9 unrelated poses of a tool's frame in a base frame.
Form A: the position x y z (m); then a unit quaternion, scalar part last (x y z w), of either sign.
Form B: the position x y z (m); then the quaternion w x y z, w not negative. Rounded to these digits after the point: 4 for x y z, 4 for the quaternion.
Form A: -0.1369 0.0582 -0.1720 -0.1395 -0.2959 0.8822 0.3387
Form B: -0.1369 0.0582 -0.1720 0.3387 -0.1395 -0.2959 0.8822
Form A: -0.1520 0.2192 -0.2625 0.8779 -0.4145 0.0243 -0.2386
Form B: -0.1520 0.2192 -0.2625 0.2386 -0.8779 0.4145 -0.0243
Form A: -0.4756 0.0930 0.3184 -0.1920 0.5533 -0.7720 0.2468
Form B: -0.4756 0.0930 0.3184 0.2468 -0.1920 0.5533 -0.7720
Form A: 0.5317 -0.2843 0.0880 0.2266 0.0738 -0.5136 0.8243
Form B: 0.5317 -0.2843 0.0880 0.8243 0.2266 0.0738 -0.5136
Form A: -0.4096 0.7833 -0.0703 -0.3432 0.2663 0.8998 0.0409
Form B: -0.4096 0.7833 -0.0703 0.0409 -0.3432 0.2663 0.8998
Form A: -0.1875 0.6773 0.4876 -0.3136 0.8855 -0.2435 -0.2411
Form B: -0.1875 0.6773 0.4876 0.2411 0.3136 -0.8855 0.2435
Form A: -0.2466 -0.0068 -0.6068 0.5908 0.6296 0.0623 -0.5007
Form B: -0.2466 -0.0068 -0.6068 0.5007 -0.5908 -0.6296 -0.0623
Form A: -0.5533 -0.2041 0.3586 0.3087 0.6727 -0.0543 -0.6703
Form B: -0.5533 -0.2041 0.3586 0.6703 -0.3087 -0.6727 0.0543
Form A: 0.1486 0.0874 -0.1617 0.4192 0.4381 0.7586 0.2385
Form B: 0.1486 0.0874 -0.1617 0.2385 0.4192 0.4381 0.7586
